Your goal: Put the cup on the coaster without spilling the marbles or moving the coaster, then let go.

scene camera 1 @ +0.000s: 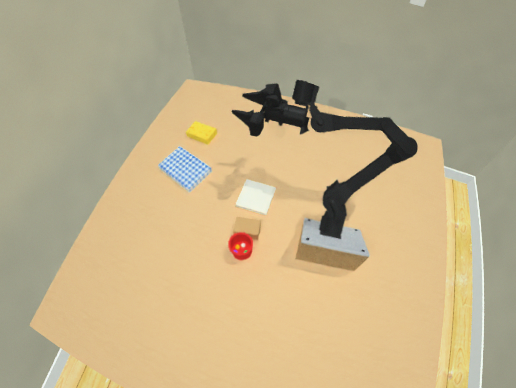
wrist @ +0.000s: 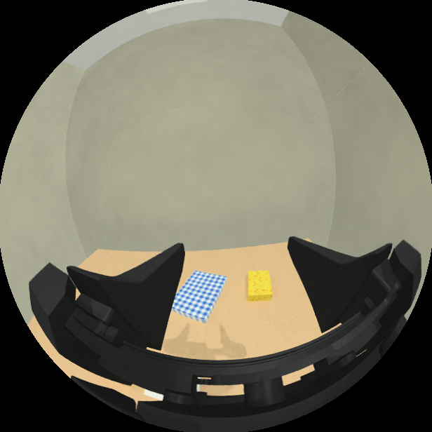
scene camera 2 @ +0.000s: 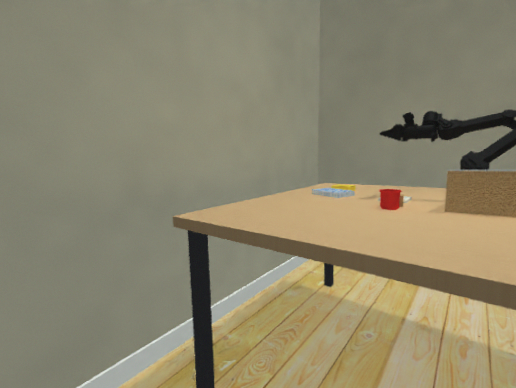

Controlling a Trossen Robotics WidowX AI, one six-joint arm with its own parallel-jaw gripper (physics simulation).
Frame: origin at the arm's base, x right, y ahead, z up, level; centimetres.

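Seen in the pictures: gripper, between the fingertips: [scene camera 1: 237,103] [scene camera 2: 382,134]; arm's base, origin of its link: [scene camera 1: 330,232] [scene camera 2: 477,189].
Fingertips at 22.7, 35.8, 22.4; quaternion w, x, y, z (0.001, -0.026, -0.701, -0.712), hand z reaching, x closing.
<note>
Offsets run from my fingertips to a thing's middle, as dx, dy, dz. "*": to the spot under its first point.
The red cup @(-33.3, -10.7, -26.2) [scene camera 1: 241,255] [scene camera 2: 390,199] stands upright on the table, with several coloured marbles inside. The coaster, a flat white square @(* -13.9, -9.2, -28.4) [scene camera 1: 255,197] [scene camera 2: 408,199], lies apart from the cup, beyond a small brown block; part of it shows through the gripper frame in the wrist view. My gripper [scene camera 1: 238,103] [scene camera 2: 381,133] [wrist: 238,246] is open and empty, high above the far part of the table, well away from the cup and coaster. The cup does not show in the wrist view.
The brown block @(-26.1, -10.3, -27.5) [scene camera 1: 247,226] [scene camera 2: 401,200] stands close beside the cup, between it and the coaster. A blue-checked cloth @(-9.1, +20.5, -28.4) [scene camera 1: 185,168] [scene camera 2: 333,192] [wrist: 200,296] and a yellow sponge @(+9.4, +21.4, -28.1) [scene camera 1: 201,132] [scene camera 2: 344,187] [wrist: 259,285] lie farther back. The arm's base box [scene camera 1: 325,256] [scene camera 2: 480,192] stands to the right.
</note>
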